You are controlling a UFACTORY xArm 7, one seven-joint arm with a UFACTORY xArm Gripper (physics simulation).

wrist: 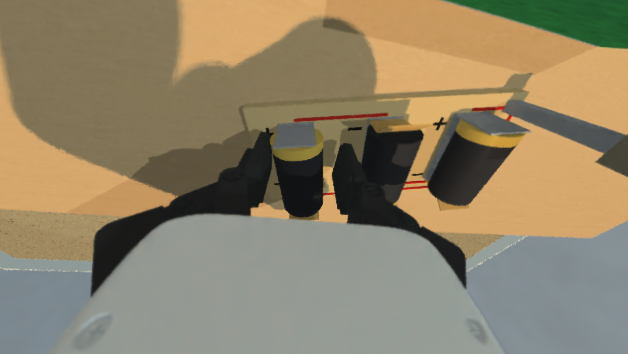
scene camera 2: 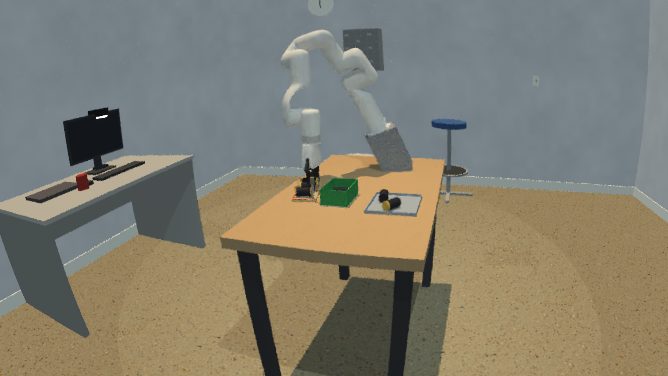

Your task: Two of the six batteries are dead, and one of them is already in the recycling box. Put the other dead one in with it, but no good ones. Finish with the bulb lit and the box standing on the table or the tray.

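Where they show: gripper, fingertip midpoint: (wrist: 304, 155); arm's base at its link origin: (scene camera 2: 379, 130).
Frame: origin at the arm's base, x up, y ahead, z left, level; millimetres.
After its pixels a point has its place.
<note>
My gripper (scene camera 2: 311, 175) {x -161, y 392, z -156 mm} (wrist: 304, 155) {x -161, y 392, z -156 mm} is open, its fingers on either side of the leftmost battery (wrist: 300, 185) {x -137, y 391, z -165 mm} in the wrist view, with a gap beside it. That battery sits in the holder board (wrist: 425, 106) {x -172, y 468, z -104 mm} (scene camera 2: 303, 199) {x -173, y 547, z -119 mm} with its yellow end at the top. A middle battery (wrist: 391, 157) {x -138, y 441, z -131 mm} with its dark end at the top and a right battery (wrist: 472, 170) {x -139, y 505, z -127 mm} with its yellow end at the top sit beside it. The green recycling box (scene camera 2: 334, 196) {x -144, y 559, z 14 mm} (wrist: 575, 20) {x -152, y 497, z -48 mm} stands on the table with a dark battery (scene camera 2: 341, 188) {x -147, y 457, z -3 mm} inside. I cannot make out the bulb or its state.
The tray (scene camera 2: 411, 206) {x -179, y 487, z 277 mm} right of the box holds a lying battery (scene camera 2: 394, 203) {x -156, y 534, z 227 mm} and another dark battery (scene camera 2: 383, 195) {x -151, y 478, z 169 mm}. A grey bar (wrist: 560, 122) {x -138, y 525, z -86 mm} reaches over the board's right end. The board is near the edge of the table (scene camera 2: 325, 235) {x -182, y 793, z 90 mm}.
</note>
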